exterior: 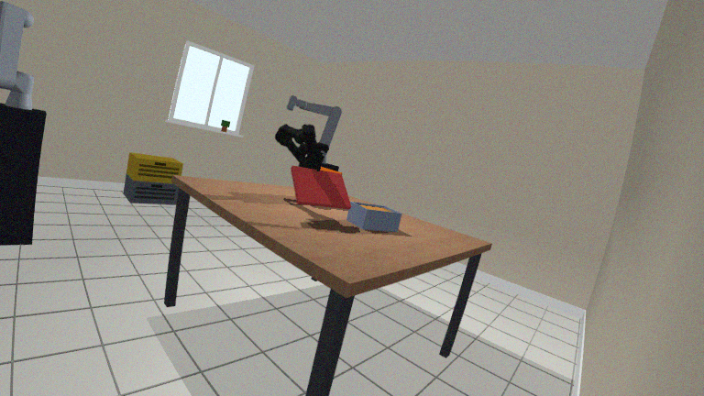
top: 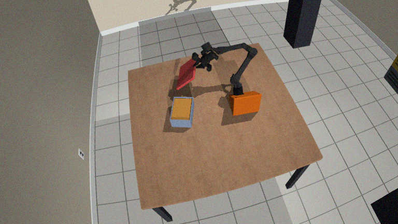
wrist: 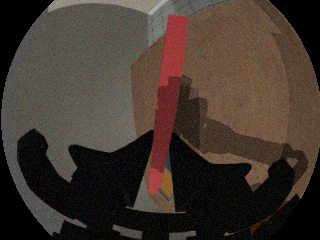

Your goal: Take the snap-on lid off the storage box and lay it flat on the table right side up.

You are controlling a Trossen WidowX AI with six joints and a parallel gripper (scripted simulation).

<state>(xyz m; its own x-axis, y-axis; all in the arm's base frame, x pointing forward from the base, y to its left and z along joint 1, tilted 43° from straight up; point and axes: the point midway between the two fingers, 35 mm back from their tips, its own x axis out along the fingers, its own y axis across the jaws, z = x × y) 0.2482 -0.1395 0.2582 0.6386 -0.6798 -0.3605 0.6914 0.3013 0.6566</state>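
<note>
Now: gripper tip 6 cm short of the red lid, 2 cm to the left of it and 5 cm above it. Also, from my gripper tip: storage box (17 cm ahead, 27 cm to the left, 15 cm below).
</note>
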